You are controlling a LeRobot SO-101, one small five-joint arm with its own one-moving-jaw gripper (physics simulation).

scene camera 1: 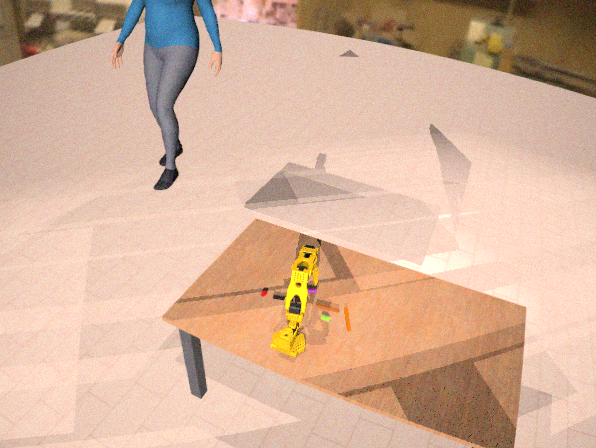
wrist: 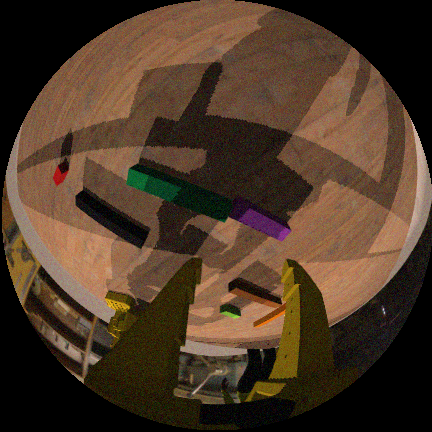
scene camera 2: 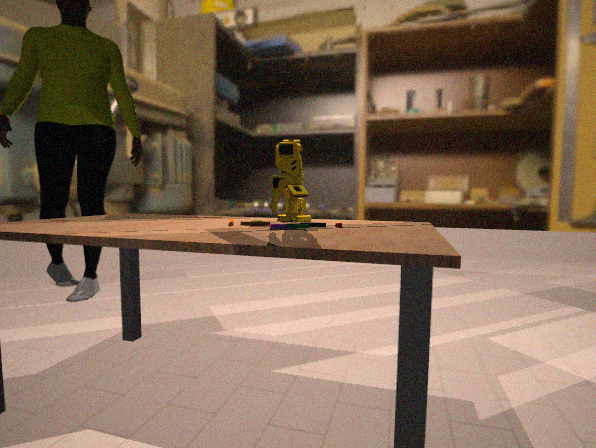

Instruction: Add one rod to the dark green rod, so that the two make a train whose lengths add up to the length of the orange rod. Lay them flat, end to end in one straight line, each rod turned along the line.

The pictures show: a purple rod, a black rod, a brown rod and a dark green rod.
